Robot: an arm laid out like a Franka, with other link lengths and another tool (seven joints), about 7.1 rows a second.
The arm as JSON. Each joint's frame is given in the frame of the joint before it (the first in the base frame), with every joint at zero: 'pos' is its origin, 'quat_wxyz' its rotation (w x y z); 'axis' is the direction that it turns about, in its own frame. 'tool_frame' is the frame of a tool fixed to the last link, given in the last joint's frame.
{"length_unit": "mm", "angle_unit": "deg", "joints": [
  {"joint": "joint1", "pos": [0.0, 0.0, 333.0], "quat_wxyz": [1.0, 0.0, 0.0, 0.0], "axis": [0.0, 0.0, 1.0]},
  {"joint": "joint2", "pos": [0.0, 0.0, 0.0], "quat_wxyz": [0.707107, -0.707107, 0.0, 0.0], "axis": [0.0, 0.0, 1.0]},
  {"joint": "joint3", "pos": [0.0, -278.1, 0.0], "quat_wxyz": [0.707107, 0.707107, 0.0, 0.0], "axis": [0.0, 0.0, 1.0]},
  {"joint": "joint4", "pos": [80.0, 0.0, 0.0], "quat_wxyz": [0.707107, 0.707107, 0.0, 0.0], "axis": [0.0, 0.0, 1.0]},
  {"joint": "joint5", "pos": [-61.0, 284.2, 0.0], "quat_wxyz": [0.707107, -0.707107, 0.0, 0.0], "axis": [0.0, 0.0, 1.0]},
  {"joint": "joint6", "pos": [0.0, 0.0, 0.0], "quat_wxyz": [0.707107, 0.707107, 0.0, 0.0], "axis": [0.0, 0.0, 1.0]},
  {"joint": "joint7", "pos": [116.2, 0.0, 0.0], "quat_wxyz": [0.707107, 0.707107, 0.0, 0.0], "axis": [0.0, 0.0, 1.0]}
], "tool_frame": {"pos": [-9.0, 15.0, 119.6], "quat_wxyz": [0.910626, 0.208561, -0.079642, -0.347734]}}
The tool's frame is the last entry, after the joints.
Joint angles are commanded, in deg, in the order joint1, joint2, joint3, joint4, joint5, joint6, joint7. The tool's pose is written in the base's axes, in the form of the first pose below.
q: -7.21 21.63 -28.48 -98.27 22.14 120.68 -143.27
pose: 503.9, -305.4, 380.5, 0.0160, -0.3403, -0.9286, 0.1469
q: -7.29 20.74 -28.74 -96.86 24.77 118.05 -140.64
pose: 504.1, -304.2, 393.7, 0.0181, -0.3681, -0.9222, 0.1170
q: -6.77 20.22 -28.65 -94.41 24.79 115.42 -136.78
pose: 511.0, -296.6, 410.1, 0.0224, -0.3853, -0.9163, 0.1068
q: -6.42 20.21 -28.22 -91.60 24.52 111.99 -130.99
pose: 518.2, -286.9, 421.8, 0.0405, -0.4118, -0.9053, 0.0957
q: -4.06 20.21 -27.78 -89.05 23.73 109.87 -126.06
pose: 534.5, -260.6, 434.5, 0.0477, -0.4178, -0.9023, 0.0945
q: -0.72 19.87 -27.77 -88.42 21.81 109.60 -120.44
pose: 547.3, -231.7, 440.9, 0.0549, -0.4284, -0.8959, 0.1042
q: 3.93 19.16 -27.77 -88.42 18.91 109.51 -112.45
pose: 559.9, -191.6, 446.4, 0.0654, -0.4460, -0.8847, 0.1189
